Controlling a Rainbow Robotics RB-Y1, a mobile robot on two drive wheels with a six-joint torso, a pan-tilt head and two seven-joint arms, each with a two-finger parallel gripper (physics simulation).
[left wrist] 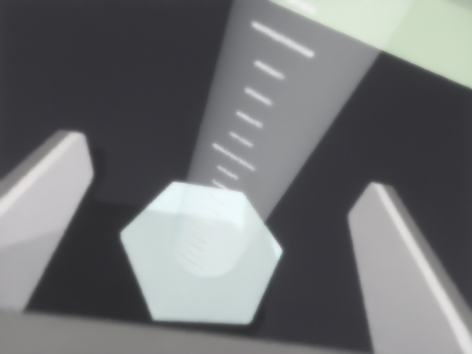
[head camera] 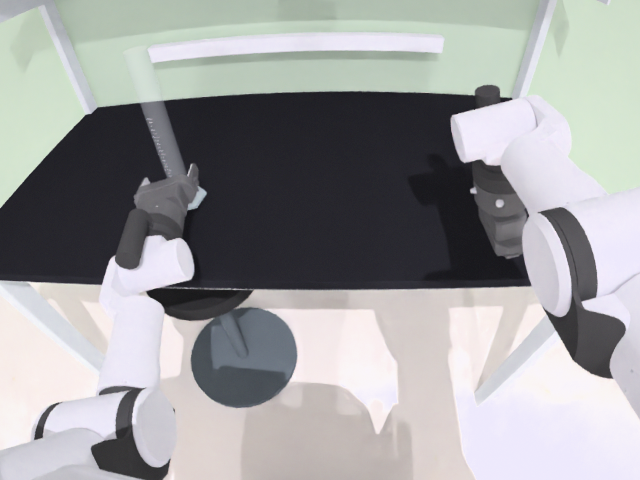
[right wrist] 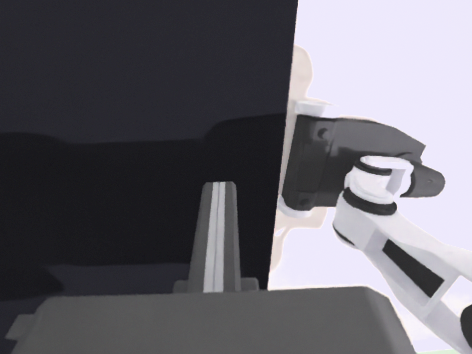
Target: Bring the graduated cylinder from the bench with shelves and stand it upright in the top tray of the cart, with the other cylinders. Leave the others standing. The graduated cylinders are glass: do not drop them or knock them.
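Places are measured from the robot's base along level axes (x ahead, y left, z up), in millimetres.
Pixels of known places: left gripper, between the fingertips: (left wrist: 228, 177) (head camera: 170, 174); right gripper, between the fingertips: (head camera: 500, 252) (right wrist: 220, 192).
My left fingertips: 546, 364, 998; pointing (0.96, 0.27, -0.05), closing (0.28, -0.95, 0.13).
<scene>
Behind a point stands the place of what it marks, as x, y, z.
The clear graduated cylinder (head camera: 164, 139) {546, 350, 1081} (left wrist: 207, 297) {534, 349, 921} stands upright on the black bench top (head camera: 320, 206) {553, 57, 915} at the left of the head view, with white marks up its tube and a pale hexagonal base. My left gripper (head camera: 169, 175) {546, 364, 998} (left wrist: 228, 177) {546, 364, 998} is open around the low part of the tube, one finger on each side, with gaps and nothing gripped. My right gripper (head camera: 510, 255) {428, -284, 940} (right wrist: 220, 192) {428, -284, 940} is shut and empty over the right part of the bench, its fingers pointing down. The cart and the other cylinders do not show.
A white bar (head camera: 297, 45) {1077, 169, 1083} runs along the green back panel (head camera: 320, 74) {1154, 111, 962}, near the tube's top. A round stool base (head camera: 258, 379) stands on the floor below the bench's front edge. Part of my own body (right wrist: 320, 165) {-40, -20, 191} shows beyond the bench edge in the right wrist view.
</scene>
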